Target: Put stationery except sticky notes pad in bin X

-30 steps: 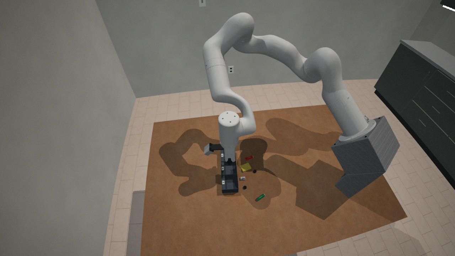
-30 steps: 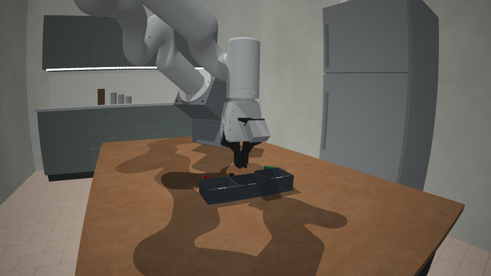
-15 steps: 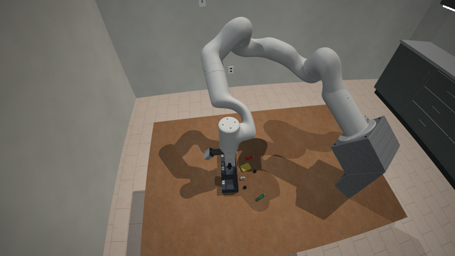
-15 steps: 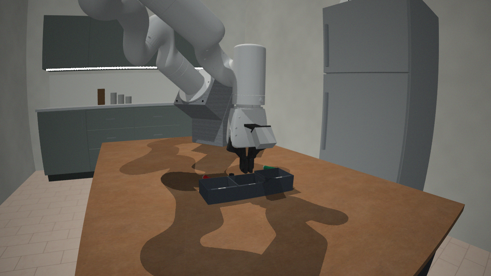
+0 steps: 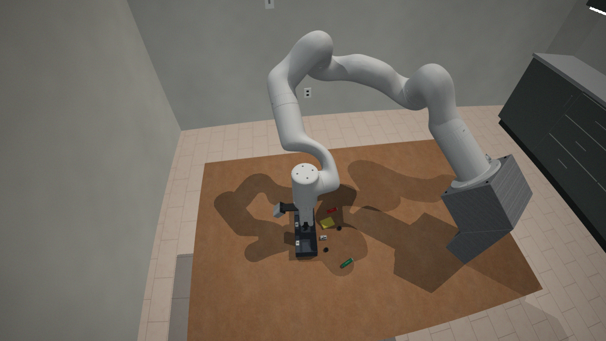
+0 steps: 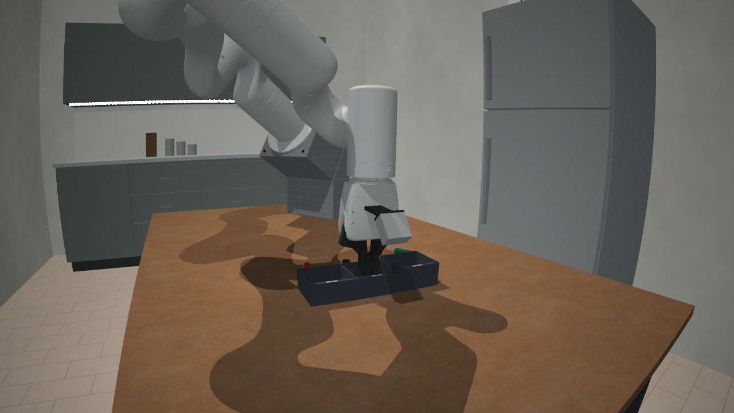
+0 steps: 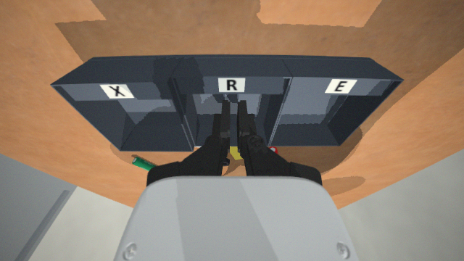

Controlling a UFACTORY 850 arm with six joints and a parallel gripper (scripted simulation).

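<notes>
The dark bin row lies 2 cm below my hand. From my hand the other things lie so: pencil sharpener: 7 cm to the left, 6 cm behind, 4 cm below; sticky notes: 9 cm behind, 4 cm below, 1 cm to the left; red cylinder: 13 cm behind, 4 cm to the right, 4 cm below.
</notes>
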